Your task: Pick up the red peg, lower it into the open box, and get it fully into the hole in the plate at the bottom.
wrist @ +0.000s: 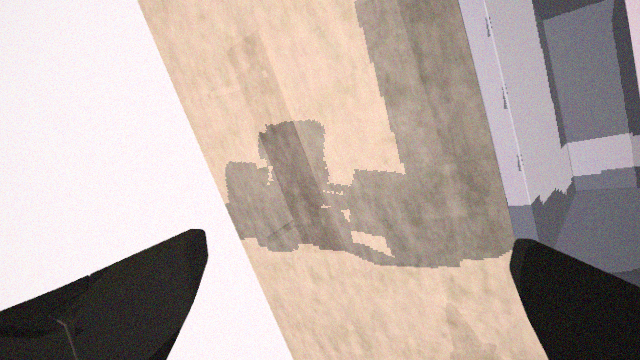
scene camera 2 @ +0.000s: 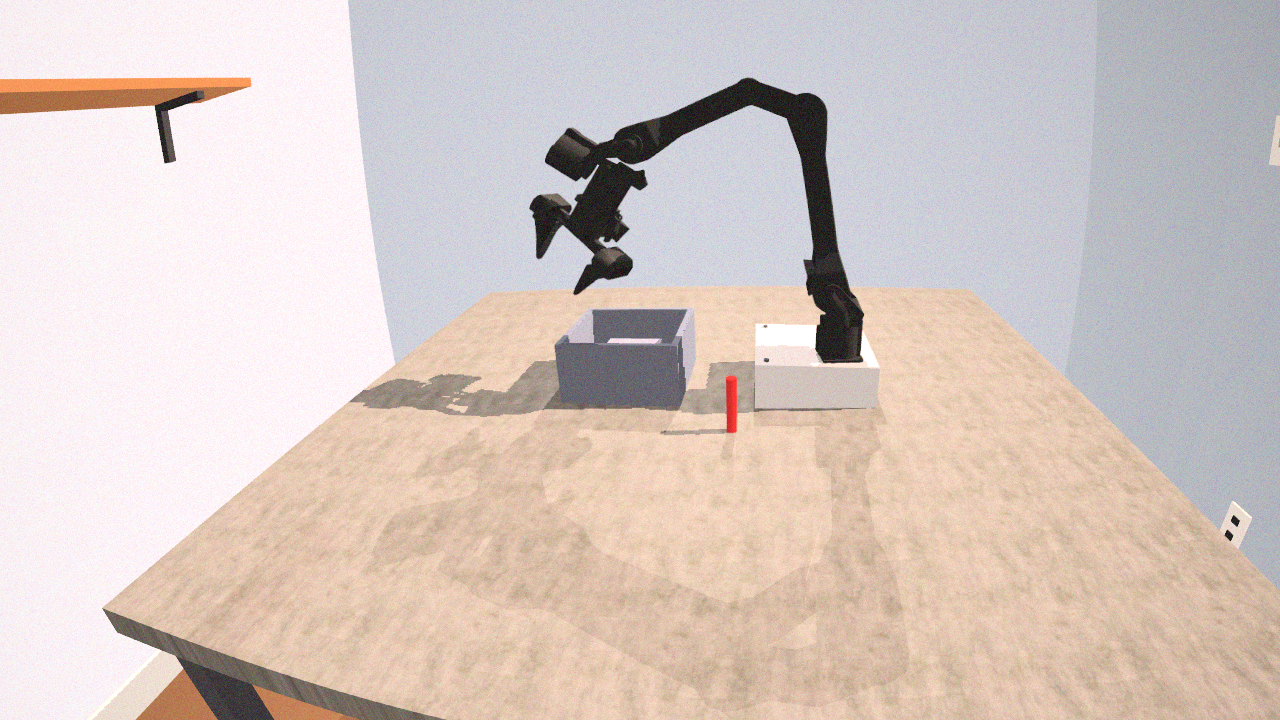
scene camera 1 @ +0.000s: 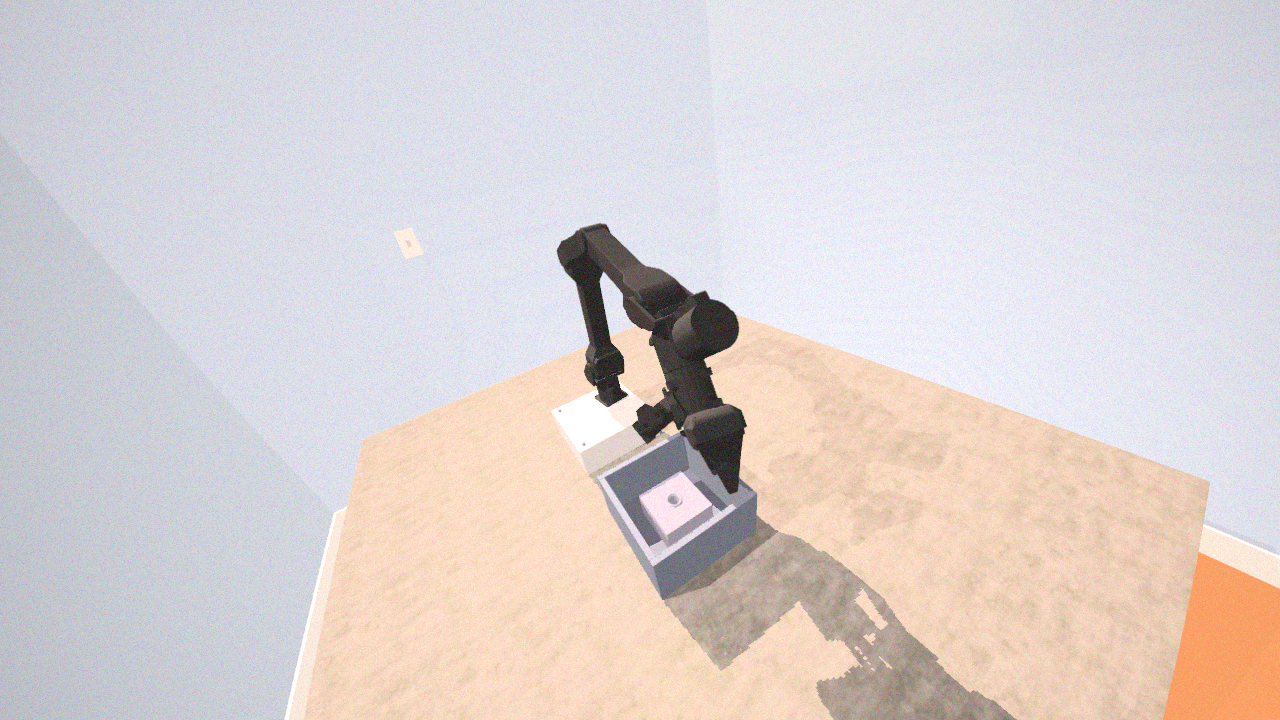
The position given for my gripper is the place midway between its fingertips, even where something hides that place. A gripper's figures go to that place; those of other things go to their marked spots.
Labels:
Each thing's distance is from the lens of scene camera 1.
my gripper (scene camera 1: pixel 724 482): 47 cm
grey box (scene camera 1: pixel 734 518): 57 cm
pale plate (scene camera 1: pixel 674 507): 61 cm

